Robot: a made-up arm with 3 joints. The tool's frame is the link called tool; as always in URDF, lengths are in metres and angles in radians. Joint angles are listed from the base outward. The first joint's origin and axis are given. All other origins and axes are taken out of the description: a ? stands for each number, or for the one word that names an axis. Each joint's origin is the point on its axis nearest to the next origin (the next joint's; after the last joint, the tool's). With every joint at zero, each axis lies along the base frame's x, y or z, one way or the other. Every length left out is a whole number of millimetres.
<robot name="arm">
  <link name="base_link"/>
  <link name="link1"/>
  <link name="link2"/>
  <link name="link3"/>
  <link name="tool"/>
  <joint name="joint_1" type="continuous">
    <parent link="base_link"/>
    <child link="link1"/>
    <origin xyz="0 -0.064 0.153" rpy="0 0 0"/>
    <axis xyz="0 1 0"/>
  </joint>
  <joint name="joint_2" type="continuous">
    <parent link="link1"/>
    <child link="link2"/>
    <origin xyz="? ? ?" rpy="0 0 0"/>
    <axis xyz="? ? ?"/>
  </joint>
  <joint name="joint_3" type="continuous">
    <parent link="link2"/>
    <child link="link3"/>
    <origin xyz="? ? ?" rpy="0 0 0"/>
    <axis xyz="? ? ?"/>
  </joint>
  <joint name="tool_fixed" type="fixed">
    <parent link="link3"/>
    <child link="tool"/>
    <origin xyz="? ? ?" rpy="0 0 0"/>
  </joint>
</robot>
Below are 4 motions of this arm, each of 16 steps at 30 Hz.
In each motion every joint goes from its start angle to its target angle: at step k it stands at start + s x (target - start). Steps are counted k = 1, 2, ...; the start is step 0. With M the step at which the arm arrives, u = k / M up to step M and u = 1 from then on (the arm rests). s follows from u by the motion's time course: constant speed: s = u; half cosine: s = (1 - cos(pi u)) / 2; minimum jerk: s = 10 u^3 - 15 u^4 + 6 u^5.
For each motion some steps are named. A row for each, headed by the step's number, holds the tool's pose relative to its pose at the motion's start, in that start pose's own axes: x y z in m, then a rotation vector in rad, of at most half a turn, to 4 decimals.
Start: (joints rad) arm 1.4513 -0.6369 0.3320
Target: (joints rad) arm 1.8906 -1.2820 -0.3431
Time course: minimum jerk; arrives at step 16
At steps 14, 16:
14: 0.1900 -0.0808 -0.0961 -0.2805 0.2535 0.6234
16: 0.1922 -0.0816 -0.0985 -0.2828 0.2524 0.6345

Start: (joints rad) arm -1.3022 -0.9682 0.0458
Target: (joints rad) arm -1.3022 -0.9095 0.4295
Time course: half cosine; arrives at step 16
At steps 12, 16:
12: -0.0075 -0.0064 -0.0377 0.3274 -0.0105 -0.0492
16: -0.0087 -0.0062 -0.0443 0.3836 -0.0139 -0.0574

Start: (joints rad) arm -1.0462 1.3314 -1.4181
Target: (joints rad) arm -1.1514 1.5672 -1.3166
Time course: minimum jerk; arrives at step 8
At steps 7, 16:
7: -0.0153 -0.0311 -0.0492 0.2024 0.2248 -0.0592
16: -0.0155 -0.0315 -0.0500 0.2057 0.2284 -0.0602

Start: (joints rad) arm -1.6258 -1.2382 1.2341
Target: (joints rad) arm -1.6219 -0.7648 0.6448
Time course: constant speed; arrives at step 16
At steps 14, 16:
14: -0.0552 0.0404 0.0300 -0.5052 -0.3459 -0.2360
16: -0.0635 0.0487 0.0306 -0.5748 -0.3863 -0.2851

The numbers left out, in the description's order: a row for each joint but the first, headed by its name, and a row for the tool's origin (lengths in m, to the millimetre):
joint_2: xyz 0.249 0 0.34, axis 0 0 -1
joint_3: xyz -0.021 -0.032 0, axis 1 0 0
tool: xyz 0 -0.11 0.042

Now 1 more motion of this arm.
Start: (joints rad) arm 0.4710 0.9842 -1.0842
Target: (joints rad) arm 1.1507 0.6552 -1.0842
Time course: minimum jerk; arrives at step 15
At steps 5, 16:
5: 0.0381 0.0531 0.0297 -0.1160 -0.0221 0.1056
16: 0.1499 0.2953 0.0667 -0.4990 -0.0616 0.5597

